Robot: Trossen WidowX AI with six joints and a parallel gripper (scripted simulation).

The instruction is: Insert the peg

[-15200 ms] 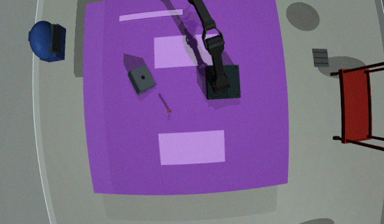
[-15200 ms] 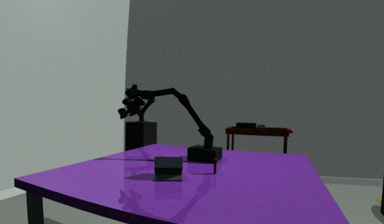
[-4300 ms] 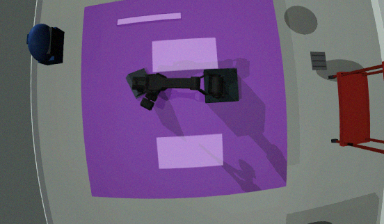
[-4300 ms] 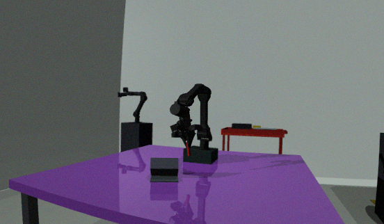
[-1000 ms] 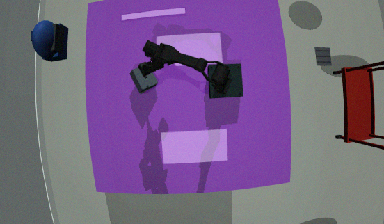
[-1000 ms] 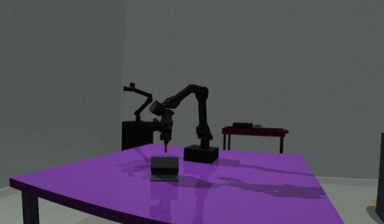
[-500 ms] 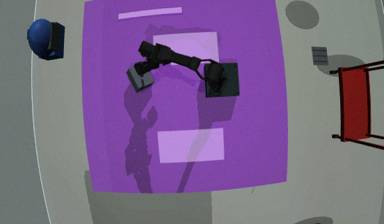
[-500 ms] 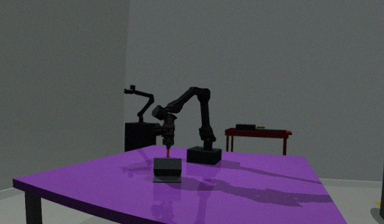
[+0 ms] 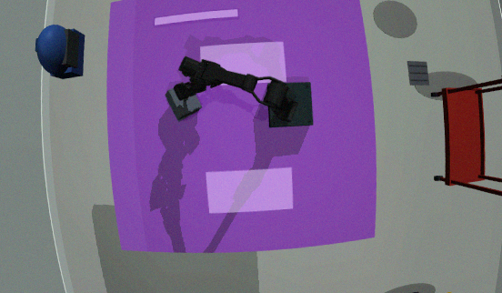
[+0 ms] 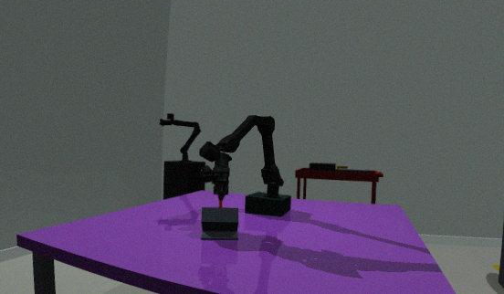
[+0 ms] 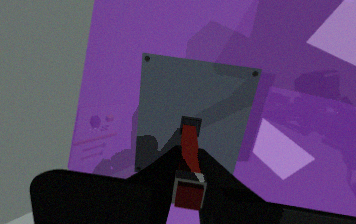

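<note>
My gripper tip is 40 mm short of the sloped panel, 20 mm to the right of it and 70 mm above it. Round my gripper tip: red peg: 10 mm behind, 10 mm above.
</note>
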